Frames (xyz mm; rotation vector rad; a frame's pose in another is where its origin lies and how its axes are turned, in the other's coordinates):
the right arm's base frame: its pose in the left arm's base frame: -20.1 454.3 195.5 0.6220 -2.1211 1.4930
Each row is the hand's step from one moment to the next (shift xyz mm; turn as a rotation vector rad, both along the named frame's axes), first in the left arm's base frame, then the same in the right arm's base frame.
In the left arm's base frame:
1: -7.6 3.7 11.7 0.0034 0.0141 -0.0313
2: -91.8 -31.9 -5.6 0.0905 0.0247 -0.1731
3: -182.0 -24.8 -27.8 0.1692 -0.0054 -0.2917
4: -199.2 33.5 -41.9 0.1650 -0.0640 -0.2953
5: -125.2 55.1 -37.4 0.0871 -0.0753 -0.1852
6: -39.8 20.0 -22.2 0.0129 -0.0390 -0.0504
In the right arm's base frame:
1: 12.8 -2.9 -6.1 -0.0231 0.0252 -0.0044
2: 71.8 50.0 42.6 -0.1791 0.0799 0.0176
3: 128.6 123.1 53.0 -0.3105 0.1101 0.0722
4: 128.0 161.7 3.9 -0.3038 0.0974 0.1293
5: 70.5 120.2 -26.5 -0.1743 0.0603 0.1163
6: 15.9 46.5 -7.7 -0.0372 0.0173 0.0505

